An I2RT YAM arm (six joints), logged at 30 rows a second.
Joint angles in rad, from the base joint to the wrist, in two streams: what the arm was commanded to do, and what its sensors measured. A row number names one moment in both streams.
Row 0, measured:
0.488 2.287 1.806 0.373 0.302 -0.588
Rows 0 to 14, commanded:
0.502 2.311 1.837 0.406 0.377 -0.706
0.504 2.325 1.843 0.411 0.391 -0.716
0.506 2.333 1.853 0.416 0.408 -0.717
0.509 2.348 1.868 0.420 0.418 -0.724
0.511 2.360 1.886 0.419 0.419 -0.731
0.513 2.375 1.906 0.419 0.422 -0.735
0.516 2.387 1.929 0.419 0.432 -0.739
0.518 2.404 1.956 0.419 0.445 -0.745
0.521 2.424 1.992 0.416 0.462 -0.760
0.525 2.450 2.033 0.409 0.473 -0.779
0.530 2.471 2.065 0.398 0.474 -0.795
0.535 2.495 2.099 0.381 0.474 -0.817
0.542 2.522 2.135 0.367 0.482 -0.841
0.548 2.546 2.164 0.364 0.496 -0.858
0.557 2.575 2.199 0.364 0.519 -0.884
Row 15, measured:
0.528 2.527 2.086 0.356 0.450 -0.780
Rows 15 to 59, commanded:
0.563 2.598 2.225 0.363 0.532 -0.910
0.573 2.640 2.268 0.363 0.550 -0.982
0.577 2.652 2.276 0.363 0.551 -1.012
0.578 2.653 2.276 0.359 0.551 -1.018
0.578 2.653 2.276 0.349 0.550 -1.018
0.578 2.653 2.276 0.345 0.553 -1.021
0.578 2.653 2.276 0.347 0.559 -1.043
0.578 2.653 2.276 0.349 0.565 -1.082
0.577 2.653 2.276 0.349 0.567 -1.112
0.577 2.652 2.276 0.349 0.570 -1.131
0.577 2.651 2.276 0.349 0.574 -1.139
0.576 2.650 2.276 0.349 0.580 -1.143
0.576 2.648 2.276 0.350 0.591 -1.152
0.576 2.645 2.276 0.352 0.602 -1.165
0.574 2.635 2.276 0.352 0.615 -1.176
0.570 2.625 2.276 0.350 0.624 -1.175
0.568 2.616 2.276 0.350 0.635 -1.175
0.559 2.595 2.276 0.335 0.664 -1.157
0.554 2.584 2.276 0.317 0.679 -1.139
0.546 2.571 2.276 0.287 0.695 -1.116
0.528 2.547 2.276 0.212 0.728 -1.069
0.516 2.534 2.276 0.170 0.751 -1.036
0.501 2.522 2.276 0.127 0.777 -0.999
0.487 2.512 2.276 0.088 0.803 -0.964
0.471 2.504 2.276 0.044 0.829 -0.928
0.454 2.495 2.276 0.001 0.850 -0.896
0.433 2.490 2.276 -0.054 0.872 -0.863
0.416 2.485 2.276 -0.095 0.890 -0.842
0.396 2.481 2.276 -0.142 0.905 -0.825
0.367 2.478 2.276 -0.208 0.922 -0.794
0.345 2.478 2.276 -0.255 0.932 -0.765
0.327 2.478 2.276 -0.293 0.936 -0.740
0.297 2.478 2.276 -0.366 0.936 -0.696
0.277 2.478 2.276 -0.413 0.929 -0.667
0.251 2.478 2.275 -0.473 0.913 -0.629
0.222 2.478 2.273 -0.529 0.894 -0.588
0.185 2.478 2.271 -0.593 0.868 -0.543
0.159 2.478 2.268 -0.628 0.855 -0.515
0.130 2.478 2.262 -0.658 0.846 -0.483
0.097 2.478 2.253 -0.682 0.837 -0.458
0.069 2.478 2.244 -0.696 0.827 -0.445
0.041 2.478 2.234 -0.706 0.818 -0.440
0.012 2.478 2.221 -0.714 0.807 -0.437
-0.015 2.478 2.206 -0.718 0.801 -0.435
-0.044 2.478 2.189 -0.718 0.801 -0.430
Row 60, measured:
0.016 2.531 2.225 -0.712 0.785 -0.502
